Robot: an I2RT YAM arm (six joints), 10 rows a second.
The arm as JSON. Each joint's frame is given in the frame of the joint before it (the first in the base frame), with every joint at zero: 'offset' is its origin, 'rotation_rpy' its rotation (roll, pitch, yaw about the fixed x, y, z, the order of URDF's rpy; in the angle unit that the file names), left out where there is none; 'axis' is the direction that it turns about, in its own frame. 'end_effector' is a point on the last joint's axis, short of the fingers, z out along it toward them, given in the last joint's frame.
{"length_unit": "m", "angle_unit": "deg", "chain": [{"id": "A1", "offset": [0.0, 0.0, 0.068], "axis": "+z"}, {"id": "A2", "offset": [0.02, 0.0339, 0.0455], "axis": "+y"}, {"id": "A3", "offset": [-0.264, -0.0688, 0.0], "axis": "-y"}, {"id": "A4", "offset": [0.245, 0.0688, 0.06], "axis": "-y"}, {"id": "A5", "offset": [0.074, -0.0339, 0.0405], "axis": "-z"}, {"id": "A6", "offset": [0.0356, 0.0, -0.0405], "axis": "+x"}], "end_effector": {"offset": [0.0, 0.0, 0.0], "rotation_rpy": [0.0, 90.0, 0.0]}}
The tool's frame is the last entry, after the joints.
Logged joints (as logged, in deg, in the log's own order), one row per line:
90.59, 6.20, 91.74, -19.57, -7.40, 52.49
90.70, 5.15, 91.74, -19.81, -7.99, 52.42
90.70, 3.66, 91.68, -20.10, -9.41, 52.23
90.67, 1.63, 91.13, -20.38, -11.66, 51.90
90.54, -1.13, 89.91, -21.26, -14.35, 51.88
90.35, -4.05, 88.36, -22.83, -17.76, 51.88
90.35, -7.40, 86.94, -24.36, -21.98, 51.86
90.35, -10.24, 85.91, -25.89, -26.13, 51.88
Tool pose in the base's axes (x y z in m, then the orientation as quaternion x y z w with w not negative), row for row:
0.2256, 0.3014, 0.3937, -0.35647, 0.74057, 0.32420, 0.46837
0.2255, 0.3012, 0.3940, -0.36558, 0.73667, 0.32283, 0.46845
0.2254, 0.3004, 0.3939, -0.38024, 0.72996, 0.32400, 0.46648
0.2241, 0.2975, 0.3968, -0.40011, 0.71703, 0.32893, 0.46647
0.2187, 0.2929, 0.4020, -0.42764, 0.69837, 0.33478, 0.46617
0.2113, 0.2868, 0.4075, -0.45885, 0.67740, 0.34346, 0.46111
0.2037, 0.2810, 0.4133, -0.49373, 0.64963, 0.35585, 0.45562
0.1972, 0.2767, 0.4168, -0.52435, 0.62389, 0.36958, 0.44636
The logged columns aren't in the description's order. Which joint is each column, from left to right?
Columns, left to right: A3, A6, A2, A4, A5, A1.
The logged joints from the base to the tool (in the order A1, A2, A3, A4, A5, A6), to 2 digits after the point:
52.49, 91.74, 90.59, -19.57, -7.40, 6.20
52.42, 91.74, 90.70, -19.81, -7.99, 5.15
52.23, 91.68, 90.70, -20.10, -9.41, 3.66
51.90, 91.13, 90.67, -20.38, -11.66, 1.63
51.88, 89.91, 90.54, -21.26, -14.35, -1.13
51.88, 88.36, 90.35, -22.83, -17.76, -4.05
51.86, 86.94, 90.35, -24.36, -21.98, -7.40
51.88, 85.91, 90.35, -25.89, -26.13, -10.24

